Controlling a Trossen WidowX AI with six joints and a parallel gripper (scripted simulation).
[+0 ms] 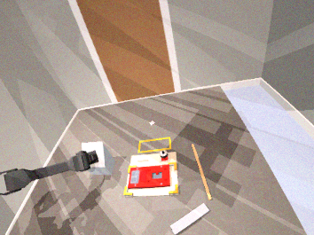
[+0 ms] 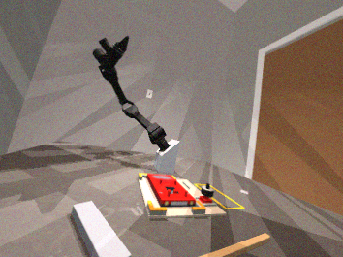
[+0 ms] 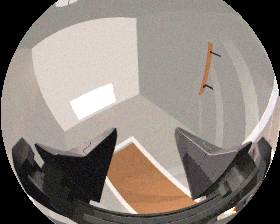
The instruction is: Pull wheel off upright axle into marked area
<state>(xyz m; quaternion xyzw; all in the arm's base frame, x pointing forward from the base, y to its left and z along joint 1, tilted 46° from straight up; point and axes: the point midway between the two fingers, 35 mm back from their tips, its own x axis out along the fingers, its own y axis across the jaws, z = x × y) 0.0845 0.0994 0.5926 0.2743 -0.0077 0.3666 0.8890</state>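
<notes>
Now: the wheel 340 mm ahead of my gripper tip, 340 mm to the left of it and 600 mm below it. Also, from my gripper tip: white block 400 mm ahead, 30 mm to the left, 630 mm below; then thin wooden stick 500 mm ahead, 230 mm to the left, 630 mm below.
</notes>
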